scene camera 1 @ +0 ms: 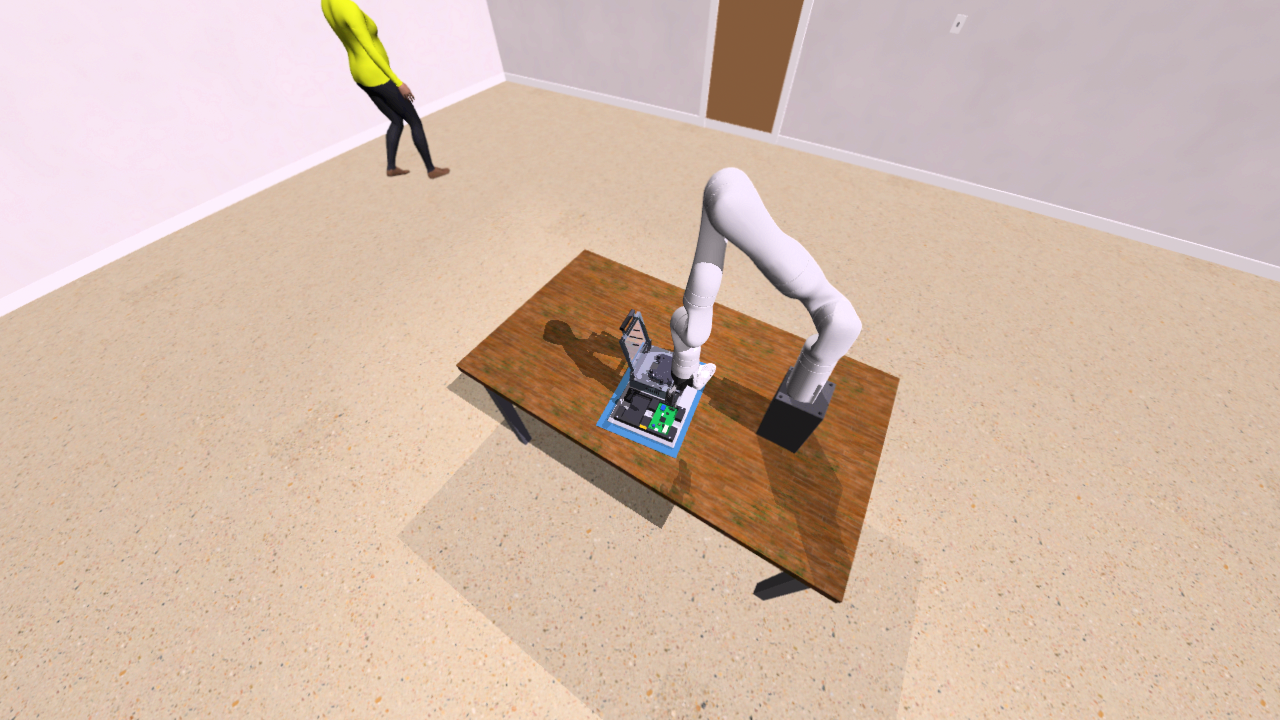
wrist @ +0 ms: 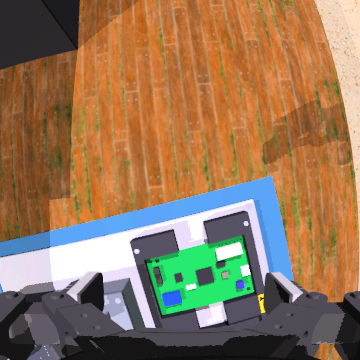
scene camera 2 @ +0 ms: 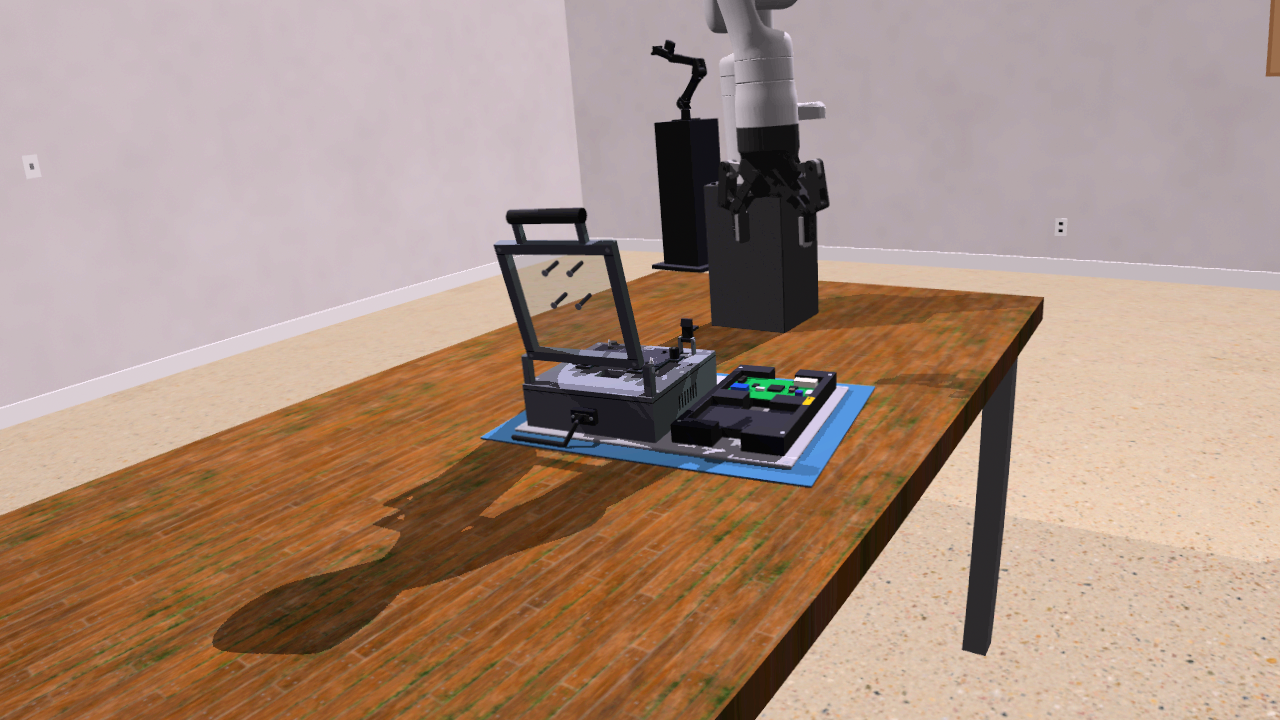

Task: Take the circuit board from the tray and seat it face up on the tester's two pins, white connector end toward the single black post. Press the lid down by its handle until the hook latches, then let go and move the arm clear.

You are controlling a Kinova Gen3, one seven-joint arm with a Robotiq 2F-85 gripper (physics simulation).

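Places are measured from the arm's base along level axes (x ahead, y left, z up), in centimetres.
Where they show: gripper, fingertip midpoint: point(scene camera 1: 681, 395) point(wrist: 183, 291) point(scene camera 2: 773, 244); arm's base, origin of the base link: point(scene camera 1: 802, 389).
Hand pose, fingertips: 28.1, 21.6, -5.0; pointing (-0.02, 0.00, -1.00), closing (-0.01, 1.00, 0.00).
Things, the pixels of their top centre, and the offset from my fingertips, as dx, dy, dz. Level surfaces: height alone.
- green circuit board, middle of its top: point(wrist: 201, 278) point(scene camera 2: 772, 383) point(scene camera 1: 663, 417) +4.5, +2.3, -16.6
- black handle, middle of its top: point(scene camera 2: 544, 208) point(scene camera 1: 627, 318) +29.0, -8.7, +8.2
- hook latch, middle of its top: point(scene camera 2: 688, 316) +7.0, -8.6, -8.6
- blue mat, its level: dz -19.2
- wooden table, its level: dz -19.4
The green circuit board point(scene camera 1: 663, 417) point(scene camera 2: 771, 387) point(wrist: 187, 267) lies face up in one compartment of the black tray point(scene camera 2: 768, 440) point(wrist: 155, 245). Its white connector point(wrist: 229, 251) is at the upper right in the wrist view. The grey tester point(scene camera 1: 660, 367) point(scene camera 2: 617, 416) stands beside the tray. Its framed lid point(scene camera 1: 637, 333) point(scene camera 2: 629, 308) is open and upright, with the black handle point(scene camera 2: 546, 215) on top. The hook latch point(scene camera 2: 687, 329) stands at the tester's far side. The two pins cannot be made out. My gripper point(scene camera 2: 774, 234) point(wrist: 183, 291) is open and empty, well above the board.
Tester and tray stand on a white plate over a blue mat point(scene camera 2: 832, 429) point(wrist: 150, 216) on the wooden table point(scene camera 2: 268, 501). The arm's dark base block point(scene camera 1: 790, 425) point(scene camera 2: 760, 277) point(wrist: 35, 30) stands on the table. A person point(scene camera 1: 366, 53) is far off by the wall.
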